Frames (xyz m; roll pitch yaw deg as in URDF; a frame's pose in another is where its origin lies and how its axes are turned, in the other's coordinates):
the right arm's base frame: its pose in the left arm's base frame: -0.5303 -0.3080 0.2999 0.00 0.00 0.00
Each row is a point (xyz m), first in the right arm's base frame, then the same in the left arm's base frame.
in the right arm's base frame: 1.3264 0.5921 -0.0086
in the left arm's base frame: 0.7961 0.2841 0.2913
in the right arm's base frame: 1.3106 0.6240 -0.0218
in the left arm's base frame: 0.7803 0.3160 0.2781
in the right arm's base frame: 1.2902 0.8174 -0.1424
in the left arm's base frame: 0.7599 0.5094 0.1575
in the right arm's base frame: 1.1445 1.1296 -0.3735
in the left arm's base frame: 0.6142 0.8216 -0.0736
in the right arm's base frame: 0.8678 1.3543 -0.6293
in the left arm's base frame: 0.3375 1.0463 -0.3294
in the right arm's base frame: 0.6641 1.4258 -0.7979
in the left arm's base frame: 0.1338 1.1178 -0.4980
